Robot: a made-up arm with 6 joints. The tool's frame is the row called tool. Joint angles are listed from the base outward. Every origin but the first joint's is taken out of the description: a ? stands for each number. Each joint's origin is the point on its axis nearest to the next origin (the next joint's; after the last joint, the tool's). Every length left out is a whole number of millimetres.
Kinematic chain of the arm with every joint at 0, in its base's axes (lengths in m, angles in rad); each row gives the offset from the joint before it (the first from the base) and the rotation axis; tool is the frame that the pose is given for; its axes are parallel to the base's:
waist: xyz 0 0 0.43 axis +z
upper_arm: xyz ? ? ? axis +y
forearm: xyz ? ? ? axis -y
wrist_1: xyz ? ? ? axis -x
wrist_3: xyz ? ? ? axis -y
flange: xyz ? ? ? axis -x
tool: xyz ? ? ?
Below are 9 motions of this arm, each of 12 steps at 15 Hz.
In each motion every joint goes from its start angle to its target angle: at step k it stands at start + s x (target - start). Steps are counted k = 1, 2, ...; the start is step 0. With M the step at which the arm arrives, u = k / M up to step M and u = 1 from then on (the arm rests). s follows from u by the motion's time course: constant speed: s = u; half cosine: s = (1 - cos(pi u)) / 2; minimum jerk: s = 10 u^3 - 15 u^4 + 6 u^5.
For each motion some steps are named. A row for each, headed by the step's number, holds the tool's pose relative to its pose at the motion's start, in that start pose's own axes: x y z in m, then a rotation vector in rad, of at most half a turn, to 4 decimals.
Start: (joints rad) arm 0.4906 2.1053 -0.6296 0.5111 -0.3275 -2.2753
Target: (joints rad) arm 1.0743 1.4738 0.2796 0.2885 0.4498 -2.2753
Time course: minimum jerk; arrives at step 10
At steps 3, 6, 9, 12:
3: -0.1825 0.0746 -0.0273 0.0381 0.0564 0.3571
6: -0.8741 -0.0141 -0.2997 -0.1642 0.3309 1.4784
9: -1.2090 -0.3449 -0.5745 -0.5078 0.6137 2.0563
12: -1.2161 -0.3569 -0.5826 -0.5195 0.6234 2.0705

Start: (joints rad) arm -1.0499 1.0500 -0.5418 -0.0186 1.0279 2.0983
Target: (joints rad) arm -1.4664 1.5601 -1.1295 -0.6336 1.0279 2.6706
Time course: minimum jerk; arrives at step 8
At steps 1, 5, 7, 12:
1: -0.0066 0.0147 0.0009 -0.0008 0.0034 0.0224
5: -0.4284 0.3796 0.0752 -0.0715 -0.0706 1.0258
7: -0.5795 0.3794 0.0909 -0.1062 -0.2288 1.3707
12: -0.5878 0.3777 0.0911 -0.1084 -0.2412 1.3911

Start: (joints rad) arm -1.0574 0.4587 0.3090 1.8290 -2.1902 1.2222
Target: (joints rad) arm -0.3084 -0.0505 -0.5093 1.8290 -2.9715 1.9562
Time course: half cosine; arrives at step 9
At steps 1, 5, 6, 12:
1: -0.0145 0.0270 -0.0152 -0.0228 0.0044 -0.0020
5: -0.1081 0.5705 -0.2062 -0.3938 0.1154 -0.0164
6: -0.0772 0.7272 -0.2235 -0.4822 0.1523 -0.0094
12: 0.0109 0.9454 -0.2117 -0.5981 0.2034 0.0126

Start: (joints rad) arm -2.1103 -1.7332 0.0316 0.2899 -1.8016 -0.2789
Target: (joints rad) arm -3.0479 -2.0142 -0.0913 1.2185 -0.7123 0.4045
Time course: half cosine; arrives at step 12
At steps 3, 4, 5, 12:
3: -0.0915 0.1478 -0.1149 -0.0764 -0.2465 -0.2203
4: -0.1387 0.2633 -0.1996 -0.1528 -0.4072 -0.3935
5: -0.1730 0.4067 -0.3008 -0.2623 -0.5761 -0.6121
12: 0.0485 1.1765 -0.8159 -1.0862 -0.9951 -1.9981

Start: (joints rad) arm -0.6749 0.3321 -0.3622 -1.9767 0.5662 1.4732
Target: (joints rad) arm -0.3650 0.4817 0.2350 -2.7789 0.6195 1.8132
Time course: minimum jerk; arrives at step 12
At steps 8, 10, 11, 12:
8: -0.2172 0.4541 0.1328 0.2215 0.1611 0.3594
10: -0.2950 0.5365 0.1521 0.2538 0.2186 0.4613
11: -0.3094 0.5499 0.1551 0.2587 0.2293 0.4798
12: -0.3119 0.5521 0.1556 0.2595 0.2311 0.4829

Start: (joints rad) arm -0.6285 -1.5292 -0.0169 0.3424 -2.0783 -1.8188
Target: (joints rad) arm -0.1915 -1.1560 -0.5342 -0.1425 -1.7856 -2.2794
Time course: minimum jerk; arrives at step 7
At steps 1, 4, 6, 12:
1: 0.0151 0.0214 -0.0007 -0.0062 0.0115 -0.0159
4: 0.4638 0.4061 -0.1378 -0.1223 0.2592 -0.4927
6: 0.7113 0.4634 -0.2743 -0.1496 0.3131 -0.8060
12: 0.7267 0.4633 -0.2837 -0.1505 0.3134 -0.8277

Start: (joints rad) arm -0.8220 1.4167 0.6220 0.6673 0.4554 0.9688
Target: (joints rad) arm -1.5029 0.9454 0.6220 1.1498 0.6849 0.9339
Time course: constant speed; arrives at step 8
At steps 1, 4, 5, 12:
1: -0.0803 -0.1012 -0.1299 -0.0352 0.0423 -0.0709
4: -0.4193 -0.3622 -0.4802 -0.1774 0.1901 -0.2425
5: -0.5601 -0.4345 -0.5759 -0.2352 0.2451 -0.2834
12: -1.0377 -0.6093 -0.7733 -0.4303 0.4211 -0.3489

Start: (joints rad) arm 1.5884 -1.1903 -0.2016 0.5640 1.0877 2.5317
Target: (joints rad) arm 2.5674 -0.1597 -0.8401 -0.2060 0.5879 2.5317
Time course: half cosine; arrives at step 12
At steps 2, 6, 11, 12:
2: -0.0505 0.0592 0.1127 0.1297 -0.0622 0.1019
6: -0.3851 -0.0071 0.7662 0.9503 -0.6274 0.5817
11: -0.6542 -0.5295 0.9592 1.5825 -1.6231 0.6429
12: -0.6616 -0.5462 0.9550 1.5928 -1.6644 0.6344

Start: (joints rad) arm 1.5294 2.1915 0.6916 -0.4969 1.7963 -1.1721
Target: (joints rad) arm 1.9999 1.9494 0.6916 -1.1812 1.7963 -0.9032
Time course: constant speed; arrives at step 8
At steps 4, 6, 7, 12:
4: 0.0065 0.2146 -0.2453 -0.0623 -0.1479 0.0100
6: -0.0279 0.3387 -0.3670 -0.0777 -0.2154 -0.0131
7: -0.0546 0.4046 -0.4255 -0.0827 -0.2461 -0.0320
12: -0.0876 0.4728 -0.4818 -0.0865 -0.2741 -0.0560

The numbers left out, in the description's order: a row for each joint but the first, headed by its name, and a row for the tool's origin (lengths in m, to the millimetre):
upper_arm: 0 0 0
forearm: 0 0 1.139
wrist_1: 0.817 0 0
wrist_3: 0 -0.177 0
flange: 0 0 0
tool: 0 0 0

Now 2 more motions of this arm.
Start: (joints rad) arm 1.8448 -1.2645 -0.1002 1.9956 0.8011 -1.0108
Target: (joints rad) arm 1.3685 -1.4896 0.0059 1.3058 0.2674 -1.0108
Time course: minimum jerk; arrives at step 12
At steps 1, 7, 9, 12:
1: -0.0004 0.0005 0.0025 0.0001 0.0008 -0.0045
7: 0.0067 0.1299 0.3313 0.0096 0.0462 -0.5364
9: 0.0382 0.2133 0.4472 0.0216 0.0345 -0.7046
12: 0.0563 0.2542 0.4934 0.0294 0.0257 -0.7697

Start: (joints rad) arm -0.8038 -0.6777 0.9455 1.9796 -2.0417 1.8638
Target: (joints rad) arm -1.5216 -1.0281 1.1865 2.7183 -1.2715 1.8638
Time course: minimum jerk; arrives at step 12
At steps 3, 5, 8, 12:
3: -0.0295 0.0813 -0.0763 0.1155 0.1247 -0.0236
5: -0.1351 0.2981 -0.2204 0.3518 0.4457 -0.0626
8: -0.4257 0.7505 -0.3214 0.6530 1.0904 -0.0417
12: -0.5868 0.9722 -0.2864 0.7374 1.3982 0.0255

